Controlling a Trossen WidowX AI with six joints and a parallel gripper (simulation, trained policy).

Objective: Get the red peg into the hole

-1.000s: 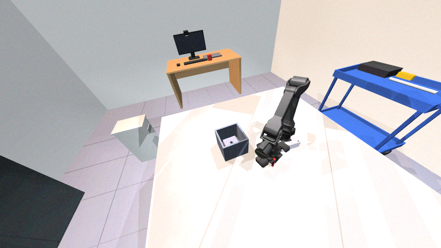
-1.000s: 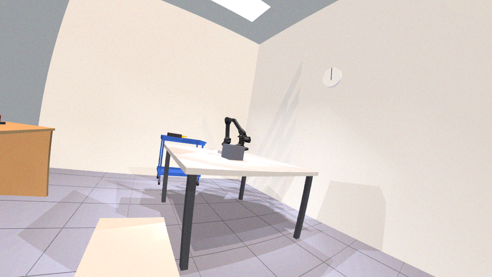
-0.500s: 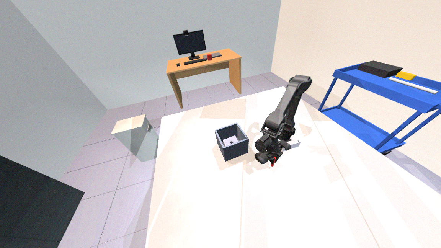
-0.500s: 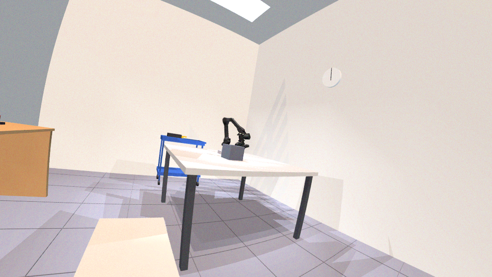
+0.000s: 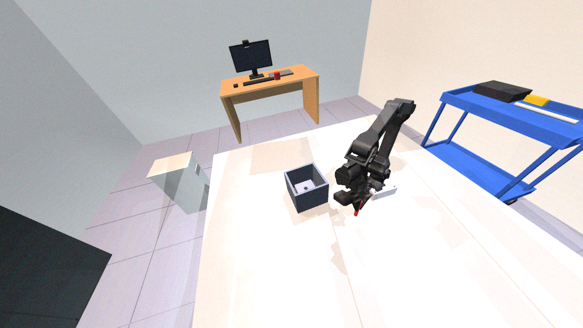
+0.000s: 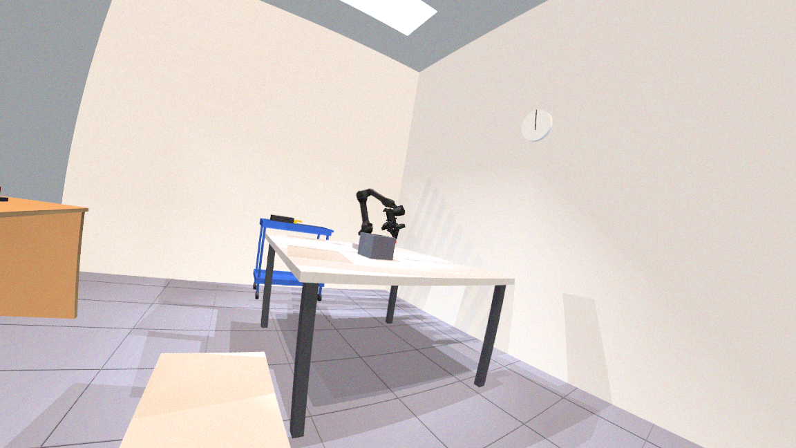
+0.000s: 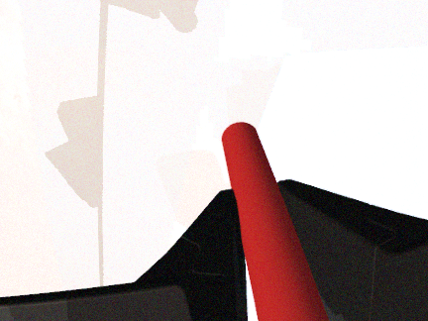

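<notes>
My gripper tip is 210 mm to the left of the plate, 150 mm short of it and 70 mm above it. From my gripper tip the other things lie so: red peg 10 mm above.
</notes>
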